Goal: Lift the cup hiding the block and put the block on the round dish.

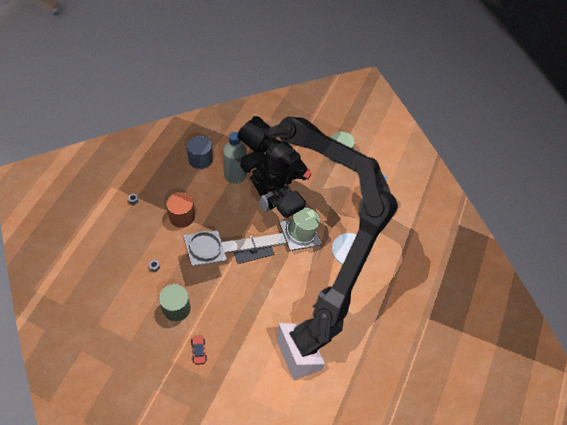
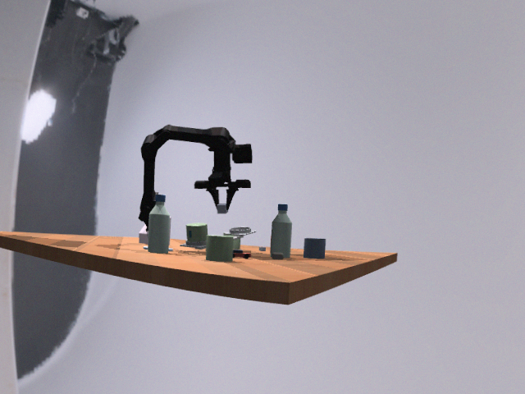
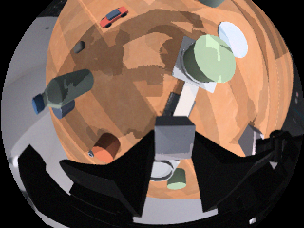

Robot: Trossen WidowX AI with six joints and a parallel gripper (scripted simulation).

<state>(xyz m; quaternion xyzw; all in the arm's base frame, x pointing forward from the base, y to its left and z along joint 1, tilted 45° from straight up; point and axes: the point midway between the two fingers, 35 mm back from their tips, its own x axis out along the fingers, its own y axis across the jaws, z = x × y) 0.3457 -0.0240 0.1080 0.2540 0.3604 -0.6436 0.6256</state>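
The pale blue round dish lies 18 cm to the right of my gripper tip, 15 cm behind it and 14 cm below it. From my gripper tip the other things lie so: orange-brown cylinder 16 cm to the left, 16 cm ahead, 11 cm below; then grey block right at my gripper tip; then blue cylinder 33 cm ahead, 11 cm below, 5 cm to the left.
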